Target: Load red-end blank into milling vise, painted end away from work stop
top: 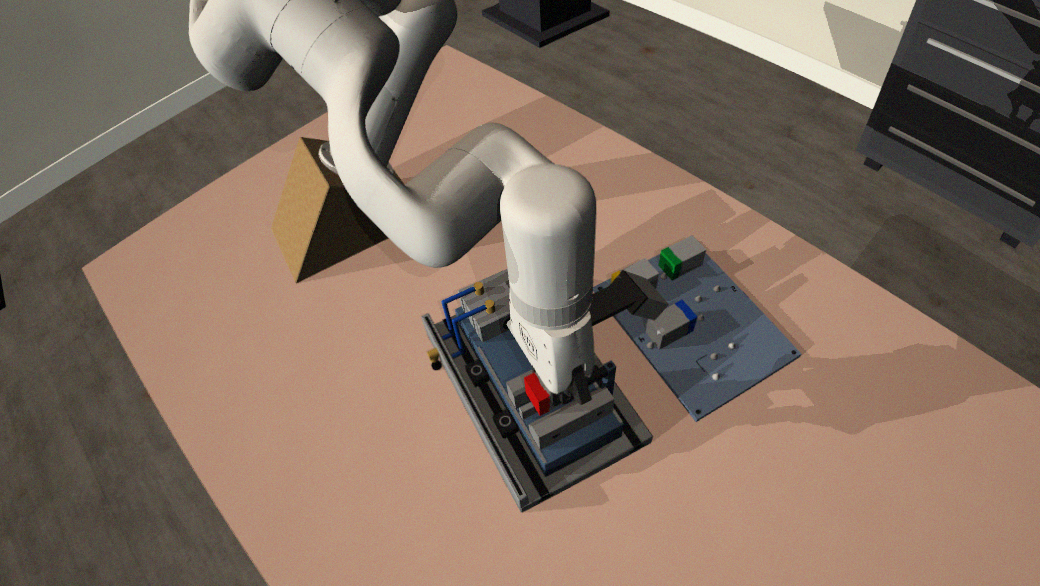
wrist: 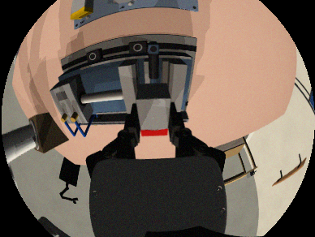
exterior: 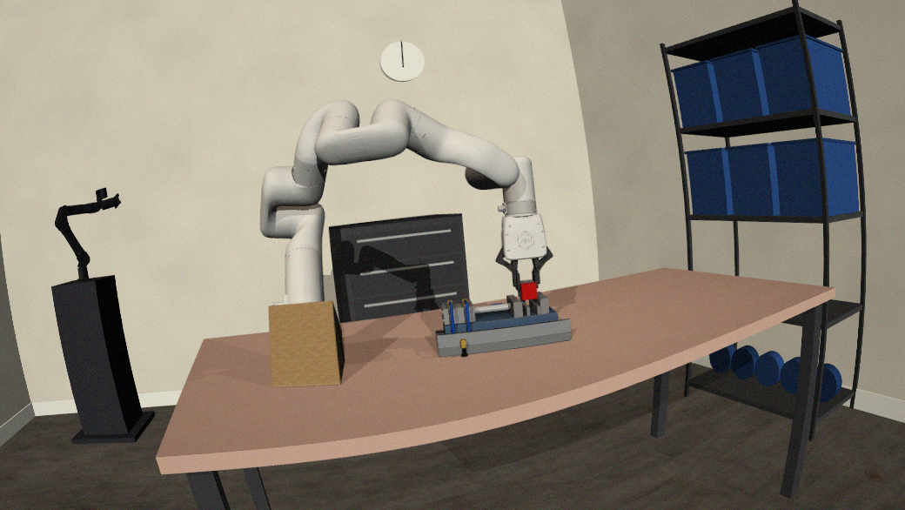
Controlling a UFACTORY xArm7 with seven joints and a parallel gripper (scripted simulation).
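The fixed jaw lies 60 mm below my hand and 30 mm ahead of it. Round my hand: blue-ended blank 220 mm to the left, 110 mm below; dark work stop 50 mm to the left, 50 mm below, 10 mm ahead; hosed block 160 mm behind, 60 mm below, 40 mm to the left.
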